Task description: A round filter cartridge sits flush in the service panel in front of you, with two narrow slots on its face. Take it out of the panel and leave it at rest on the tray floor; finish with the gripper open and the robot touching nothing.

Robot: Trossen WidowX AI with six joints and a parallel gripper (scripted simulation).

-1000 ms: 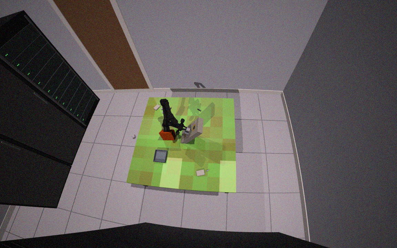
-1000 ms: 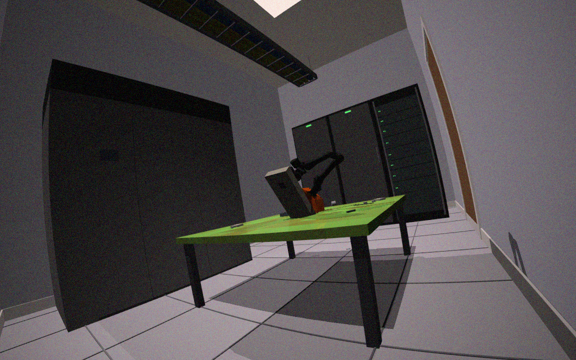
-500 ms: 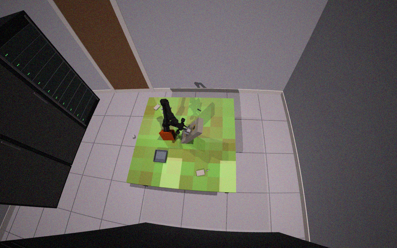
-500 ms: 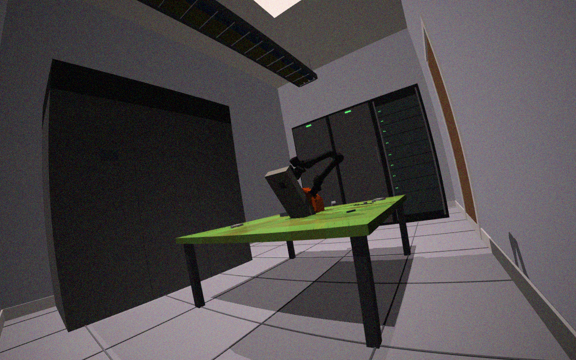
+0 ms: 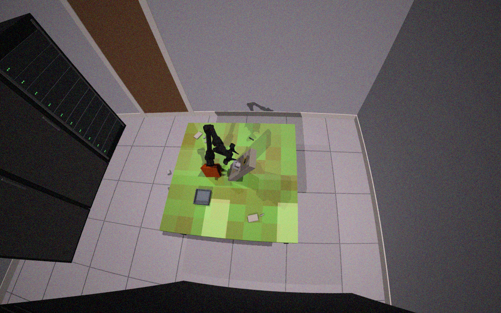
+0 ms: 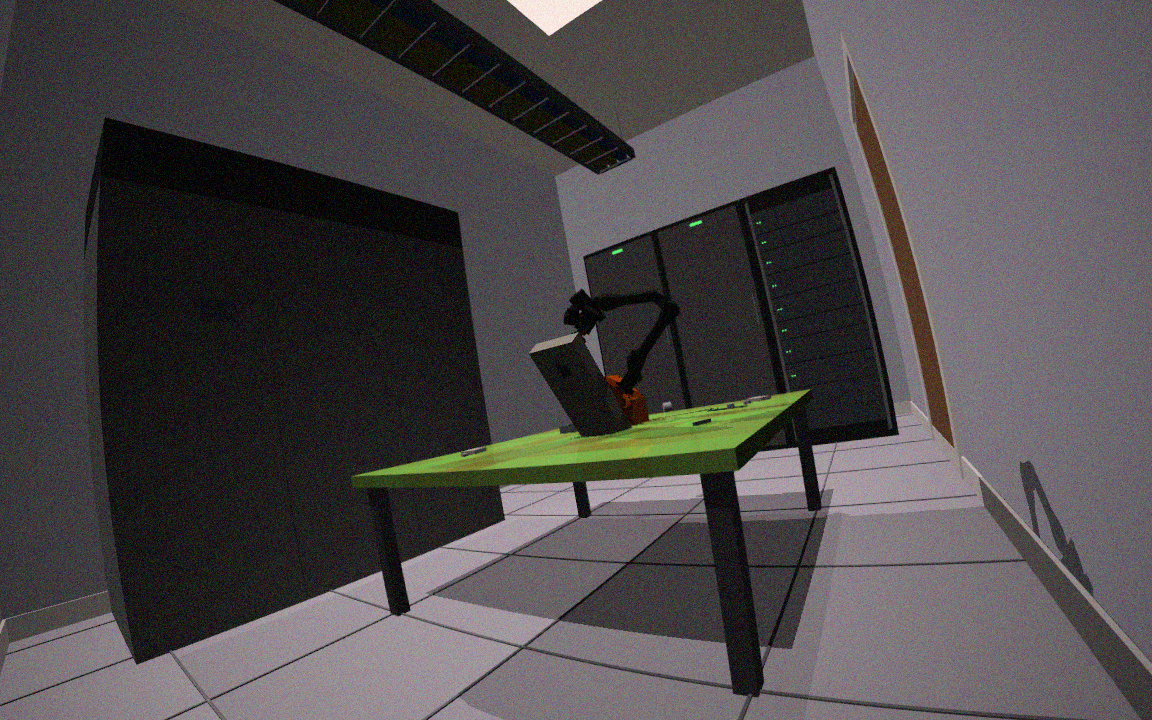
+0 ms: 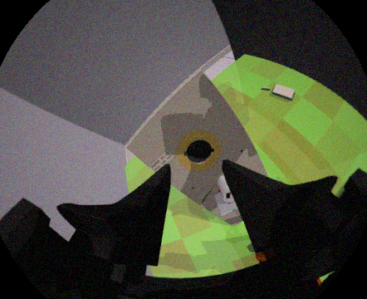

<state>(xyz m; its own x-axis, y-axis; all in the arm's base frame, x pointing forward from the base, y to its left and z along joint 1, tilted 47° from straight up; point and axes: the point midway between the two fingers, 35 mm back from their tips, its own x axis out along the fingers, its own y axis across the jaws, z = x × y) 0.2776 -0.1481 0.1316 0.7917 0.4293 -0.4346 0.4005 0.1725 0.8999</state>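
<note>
Now: gripper tip 20 mm past the round filter cartridge and 140 mm above it. Also, from my gripper tip: small dark piece: 70 mm ahead, 430 mm to the left, 330 mm below; then grey service panel: 20 mm ahead, 160 mm below; then dark square tray: 370 mm behind, 270 mm to the right, 330 mm below.
</note>
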